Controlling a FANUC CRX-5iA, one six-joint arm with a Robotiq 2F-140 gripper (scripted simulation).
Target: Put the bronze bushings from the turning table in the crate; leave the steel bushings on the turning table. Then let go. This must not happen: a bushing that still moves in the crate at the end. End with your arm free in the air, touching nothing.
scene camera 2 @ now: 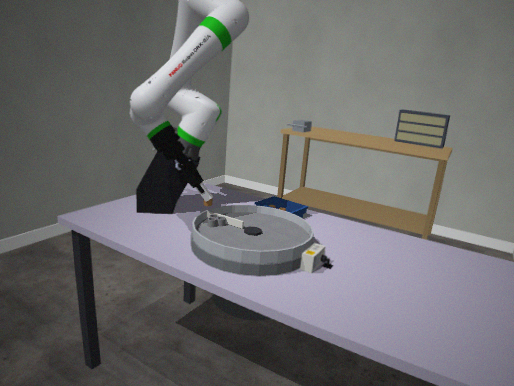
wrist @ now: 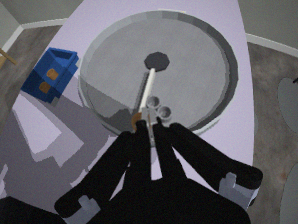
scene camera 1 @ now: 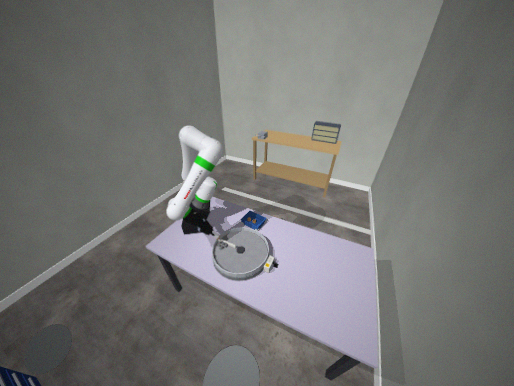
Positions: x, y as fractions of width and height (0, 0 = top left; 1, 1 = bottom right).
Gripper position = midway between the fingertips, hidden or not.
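There is a grey turning table (wrist: 0.66, 0.37) that I can see, and a blue crate (wrist: 0.18, 0.26) too. As for my gripper (scene camera 2: 0.41, 0.52), I see it from the scene camera, and the wrist view has that same gripper (wrist: 0.50, 0.51) as well.
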